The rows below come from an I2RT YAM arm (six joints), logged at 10 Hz.
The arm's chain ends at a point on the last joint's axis. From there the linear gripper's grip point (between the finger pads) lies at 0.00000 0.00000 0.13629 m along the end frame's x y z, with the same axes.
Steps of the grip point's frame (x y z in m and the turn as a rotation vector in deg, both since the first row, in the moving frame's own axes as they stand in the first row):
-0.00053, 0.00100, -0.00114, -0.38, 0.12, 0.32
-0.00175, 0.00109, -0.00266, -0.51, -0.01, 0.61
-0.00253, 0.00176, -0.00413, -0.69, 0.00, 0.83
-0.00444, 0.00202, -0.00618, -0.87, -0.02, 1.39
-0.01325, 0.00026, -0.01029, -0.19, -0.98, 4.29
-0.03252, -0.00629, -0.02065, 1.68, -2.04, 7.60
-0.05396, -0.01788, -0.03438, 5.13, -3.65, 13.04
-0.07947, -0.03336, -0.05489, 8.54, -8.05, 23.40
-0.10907, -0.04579, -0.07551, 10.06, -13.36, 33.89
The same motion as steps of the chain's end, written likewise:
-0.00081, 0.00010, -0.00114, -0.38, 0.12, 0.32
-0.00172, -0.00012, -0.00265, -0.51, -0.01, 0.61
-0.00252, 0.00012, -0.00412, -0.69, 0.00, 0.83
-0.00437, -0.00005, -0.00616, -0.87, -0.02, 1.39
-0.01090, -0.00010, -0.01027, -0.19, -0.98, 4.29
-0.02795, -0.00199, -0.02051, 1.68, -2.04, 7.60
-0.04675, -0.00482, -0.03356, 5.13, -3.65, 13.04
-0.06506, -0.00990, -0.05208, 8.54, -8.05, 23.40
-0.08637, -0.01450, -0.06991, 10.06, -13.36, 33.89

